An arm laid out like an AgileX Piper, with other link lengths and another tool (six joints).
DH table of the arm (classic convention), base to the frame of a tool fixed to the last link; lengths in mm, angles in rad. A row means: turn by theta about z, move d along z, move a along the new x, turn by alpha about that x. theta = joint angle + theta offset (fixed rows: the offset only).
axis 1: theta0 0  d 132.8  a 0  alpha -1.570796
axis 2: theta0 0.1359  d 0  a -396.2  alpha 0
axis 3: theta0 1.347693  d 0  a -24.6  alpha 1.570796
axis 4: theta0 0  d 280.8  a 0  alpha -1.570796
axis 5: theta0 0  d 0  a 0  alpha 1.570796
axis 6: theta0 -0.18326  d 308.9  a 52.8  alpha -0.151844
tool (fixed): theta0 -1.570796  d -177.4  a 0  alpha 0
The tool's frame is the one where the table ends.
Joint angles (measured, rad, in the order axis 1, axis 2, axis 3, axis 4, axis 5, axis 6), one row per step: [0.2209, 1.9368, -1.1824, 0.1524, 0.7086, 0.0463]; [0.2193, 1.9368, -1.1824, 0.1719, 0.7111, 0.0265]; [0.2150, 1.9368, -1.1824, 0.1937, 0.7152, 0.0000]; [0.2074, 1.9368, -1.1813, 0.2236, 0.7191, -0.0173]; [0.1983, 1.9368, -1.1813, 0.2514, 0.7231, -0.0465]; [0.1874, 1.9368, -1.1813, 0.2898, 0.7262, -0.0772]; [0.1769, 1.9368, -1.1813, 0.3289, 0.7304, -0.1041]
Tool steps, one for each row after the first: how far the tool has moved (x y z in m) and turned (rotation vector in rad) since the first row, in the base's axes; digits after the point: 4 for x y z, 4 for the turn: [-0.0002, 0.0008, -0.0002, 0.0113, 0.0029, 0.0059]; [-0.0001, 0.0006, -0.0003, 0.0232, 0.0065, 0.0145]; [-0.0007, 0.0004, -0.0007, 0.0429, 0.0130, 0.0058]; [-0.0003, -0.0011, -0.0008, 0.0595, 0.0158, 0.0086]; [0.0002, -0.0020, -0.0010, 0.0843, 0.0179, 0.0043]; [0.0005, -0.0024, -0.0011, 0.1105, 0.0209, -0.0035]
